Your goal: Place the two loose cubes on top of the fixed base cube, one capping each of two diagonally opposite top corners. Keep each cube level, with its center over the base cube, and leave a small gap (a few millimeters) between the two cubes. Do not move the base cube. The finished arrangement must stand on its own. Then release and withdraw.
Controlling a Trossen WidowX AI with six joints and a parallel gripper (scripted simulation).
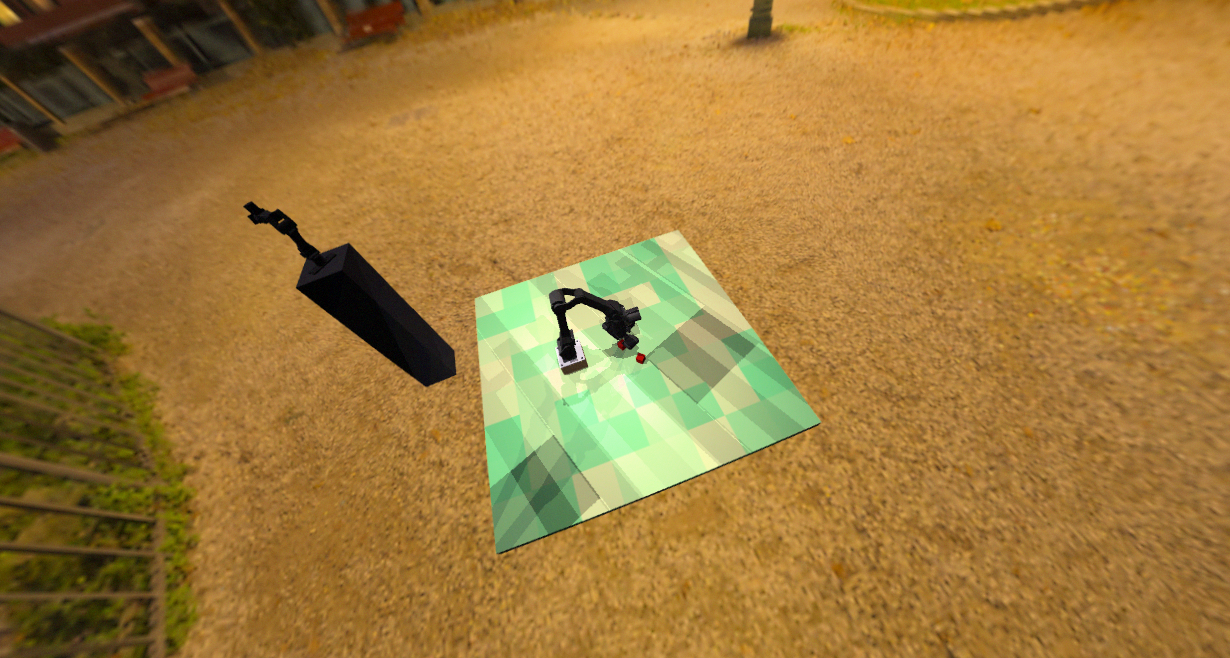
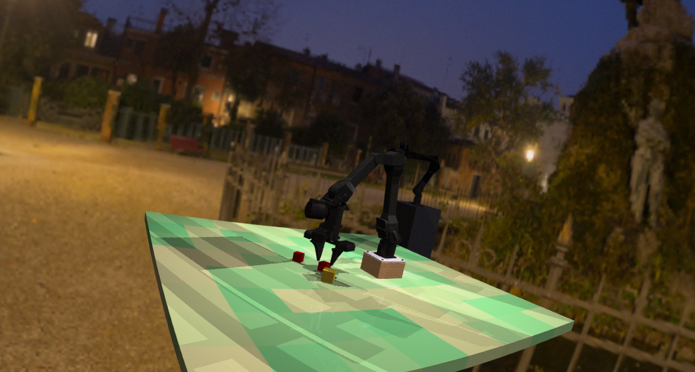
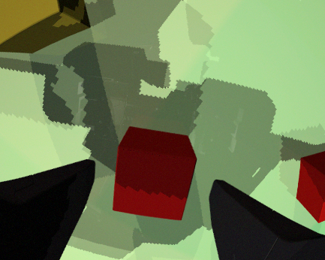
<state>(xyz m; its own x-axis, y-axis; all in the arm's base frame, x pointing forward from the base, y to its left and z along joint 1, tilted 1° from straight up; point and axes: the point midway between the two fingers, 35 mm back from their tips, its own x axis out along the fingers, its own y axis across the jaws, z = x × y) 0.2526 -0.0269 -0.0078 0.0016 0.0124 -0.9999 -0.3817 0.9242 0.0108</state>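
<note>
Now: the yellow base cube 40 mm ahead of my gripper tip, 100 mm to the left of it and 10 mm below it.
</note>
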